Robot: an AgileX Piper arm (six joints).
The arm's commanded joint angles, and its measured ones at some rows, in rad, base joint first. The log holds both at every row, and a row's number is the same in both.
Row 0, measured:
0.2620, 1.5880, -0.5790, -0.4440, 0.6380, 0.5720
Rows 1 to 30, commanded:
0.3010, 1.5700, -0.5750, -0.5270, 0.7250, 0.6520
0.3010, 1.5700, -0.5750, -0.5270, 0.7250, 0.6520
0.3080, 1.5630, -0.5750, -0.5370, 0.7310, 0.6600
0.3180, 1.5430, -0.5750, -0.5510, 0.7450, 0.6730
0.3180, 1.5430, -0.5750, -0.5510, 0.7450, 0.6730
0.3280, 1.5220, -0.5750, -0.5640, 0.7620, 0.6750
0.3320, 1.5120, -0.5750, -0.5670, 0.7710, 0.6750
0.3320, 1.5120, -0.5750, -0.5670, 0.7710, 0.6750
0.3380, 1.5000, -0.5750, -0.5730, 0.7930, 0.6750
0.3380, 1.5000, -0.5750, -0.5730, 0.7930, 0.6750
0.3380, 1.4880, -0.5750, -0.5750, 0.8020, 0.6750
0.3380, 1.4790, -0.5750, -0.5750, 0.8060, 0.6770
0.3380, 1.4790, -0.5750, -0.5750, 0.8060, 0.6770
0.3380, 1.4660, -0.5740, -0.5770, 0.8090, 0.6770
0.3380, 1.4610, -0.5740, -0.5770, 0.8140, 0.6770
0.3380, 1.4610, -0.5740, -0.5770, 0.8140, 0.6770
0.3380, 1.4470, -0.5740, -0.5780, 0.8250, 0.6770
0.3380, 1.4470, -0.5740, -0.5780, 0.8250, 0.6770
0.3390, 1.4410, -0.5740, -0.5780, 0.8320, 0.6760
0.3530, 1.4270, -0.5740, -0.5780, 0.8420, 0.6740
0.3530, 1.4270, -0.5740, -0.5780, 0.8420, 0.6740
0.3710, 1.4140, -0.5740, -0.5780, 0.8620, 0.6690
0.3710, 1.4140, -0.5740, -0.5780, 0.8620, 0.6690
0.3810, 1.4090, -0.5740, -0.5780, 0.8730, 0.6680
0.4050, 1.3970, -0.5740, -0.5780, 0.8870, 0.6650
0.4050, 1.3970, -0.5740, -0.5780, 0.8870, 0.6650
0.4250, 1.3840, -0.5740, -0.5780, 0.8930, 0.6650
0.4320, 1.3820, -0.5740, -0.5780, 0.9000, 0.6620
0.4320, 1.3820, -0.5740, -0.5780, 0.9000, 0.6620
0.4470, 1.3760, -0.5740, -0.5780, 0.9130, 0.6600
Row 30, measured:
0.4270, 1.3940, -0.5760, -0.5360, 0.8560, 0.6640
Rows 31 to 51, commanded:
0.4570, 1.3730, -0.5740, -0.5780, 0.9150, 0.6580
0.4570, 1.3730, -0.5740, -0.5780, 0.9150, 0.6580
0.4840, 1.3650, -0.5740, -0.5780, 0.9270, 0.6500
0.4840, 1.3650, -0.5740, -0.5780, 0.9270, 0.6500
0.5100, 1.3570, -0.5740, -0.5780, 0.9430, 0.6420
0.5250, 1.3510, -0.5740, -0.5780, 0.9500, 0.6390
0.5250, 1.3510, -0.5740, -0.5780, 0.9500, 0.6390
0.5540, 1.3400, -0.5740, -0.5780, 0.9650, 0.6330
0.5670, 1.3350, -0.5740, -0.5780, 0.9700, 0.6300
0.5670, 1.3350, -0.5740, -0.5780, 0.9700, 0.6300
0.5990, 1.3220, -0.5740, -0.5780, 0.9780, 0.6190
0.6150, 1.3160, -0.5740, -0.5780, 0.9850, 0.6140
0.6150, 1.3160, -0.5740, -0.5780, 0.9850, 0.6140
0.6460, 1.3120, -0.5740, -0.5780, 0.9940, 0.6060
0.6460, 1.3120, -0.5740, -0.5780, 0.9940, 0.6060
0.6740, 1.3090, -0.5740, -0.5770, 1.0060, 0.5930
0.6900, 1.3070, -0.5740, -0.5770, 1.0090, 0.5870
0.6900, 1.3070, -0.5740, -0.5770, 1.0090, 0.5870
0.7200, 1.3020, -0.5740, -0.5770, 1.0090, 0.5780
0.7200, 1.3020, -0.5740, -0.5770, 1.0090, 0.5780
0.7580, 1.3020, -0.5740, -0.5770, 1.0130, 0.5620
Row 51, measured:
0.7160, 1.3120, -0.5760, -0.5320, 0.9750, 0.5900
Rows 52 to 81, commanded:
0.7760, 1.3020, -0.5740, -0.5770, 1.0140, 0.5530
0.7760, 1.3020, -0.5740, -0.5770, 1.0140, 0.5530
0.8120, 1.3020, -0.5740, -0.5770, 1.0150, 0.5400
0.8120, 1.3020, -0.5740, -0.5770, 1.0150, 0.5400
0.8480, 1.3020, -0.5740, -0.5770, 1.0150, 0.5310
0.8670, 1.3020, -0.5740, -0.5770, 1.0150, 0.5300
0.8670, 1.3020, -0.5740, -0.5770, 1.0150, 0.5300
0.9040, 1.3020, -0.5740, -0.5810, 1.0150, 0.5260
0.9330, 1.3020, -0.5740, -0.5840, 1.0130, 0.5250
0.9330, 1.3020, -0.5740, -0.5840, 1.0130, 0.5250
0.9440, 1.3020, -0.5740, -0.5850, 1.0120, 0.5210
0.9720, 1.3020, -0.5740, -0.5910, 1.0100, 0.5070
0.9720, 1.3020, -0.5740, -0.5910, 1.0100, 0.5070
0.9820, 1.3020, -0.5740, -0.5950, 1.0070, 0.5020
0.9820, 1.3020, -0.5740, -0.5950, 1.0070, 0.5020
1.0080, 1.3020, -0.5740, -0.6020, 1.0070, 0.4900
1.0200, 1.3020, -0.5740, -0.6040, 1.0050, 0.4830
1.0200, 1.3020, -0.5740, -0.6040, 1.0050, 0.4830
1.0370, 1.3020, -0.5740, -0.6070, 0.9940, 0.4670
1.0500, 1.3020, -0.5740, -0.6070, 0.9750, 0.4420
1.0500, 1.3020, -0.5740, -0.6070, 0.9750, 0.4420
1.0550, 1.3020, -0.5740, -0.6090, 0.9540, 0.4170
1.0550, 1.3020, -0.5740, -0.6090, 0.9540, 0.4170
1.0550, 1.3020, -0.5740, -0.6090, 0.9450, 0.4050
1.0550, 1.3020, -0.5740, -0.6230, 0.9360, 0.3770
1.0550, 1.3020, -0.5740, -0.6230, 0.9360, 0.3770
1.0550, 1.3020, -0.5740, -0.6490, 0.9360, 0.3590
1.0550, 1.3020, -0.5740, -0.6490, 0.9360, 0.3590
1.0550, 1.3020, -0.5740, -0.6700, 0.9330, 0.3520
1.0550, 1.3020, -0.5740, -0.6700, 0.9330, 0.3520
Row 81, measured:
1.0540, 1.3120, -0.5760, -0.5750, 0.9230, 0.3740
